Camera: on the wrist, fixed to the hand. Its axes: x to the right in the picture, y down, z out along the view.
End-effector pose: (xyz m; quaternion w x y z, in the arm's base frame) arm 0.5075 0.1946 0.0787 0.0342 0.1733 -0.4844 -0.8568
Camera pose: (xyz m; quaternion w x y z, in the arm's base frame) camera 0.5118 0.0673 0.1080 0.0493 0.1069 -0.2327 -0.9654
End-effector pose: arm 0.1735 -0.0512 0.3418 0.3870 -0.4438 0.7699 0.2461
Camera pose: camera 0.0537 -0.0816 0.3843 0.2969 -0.5188 0.6478 0.4723
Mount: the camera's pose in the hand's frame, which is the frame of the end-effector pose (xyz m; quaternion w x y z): 0.0171 0.0915 -0.0918 0.9601 -0.2732 -0.0598 -0.0022
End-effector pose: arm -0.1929 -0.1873 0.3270 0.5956 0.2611 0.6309 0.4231
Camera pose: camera -0.3008 -0.1472 0.3890 0.6818 0.1119 0.4551 0.5617
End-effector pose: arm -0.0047 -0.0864 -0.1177 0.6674 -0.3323 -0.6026 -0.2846
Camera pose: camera 0.1251 -0.1018 -0.1148 0.5133 -0.5171 -0.5415 -0.4195
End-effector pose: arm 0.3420 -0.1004 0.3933 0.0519 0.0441 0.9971 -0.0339
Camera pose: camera 0.3242 -0.0014 0.4768 0.1214 0.0239 0.9636 0.2371
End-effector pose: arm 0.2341 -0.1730 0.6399 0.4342 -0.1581 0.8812 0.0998
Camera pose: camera 0.1235 -0.1199 0.6852 0.4266 -0.2664 0.7925 0.3451
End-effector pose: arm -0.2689 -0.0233 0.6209 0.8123 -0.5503 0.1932 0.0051
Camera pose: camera -0.3016 -0.0730 0.5045 0.6411 -0.7504 0.1343 0.0888
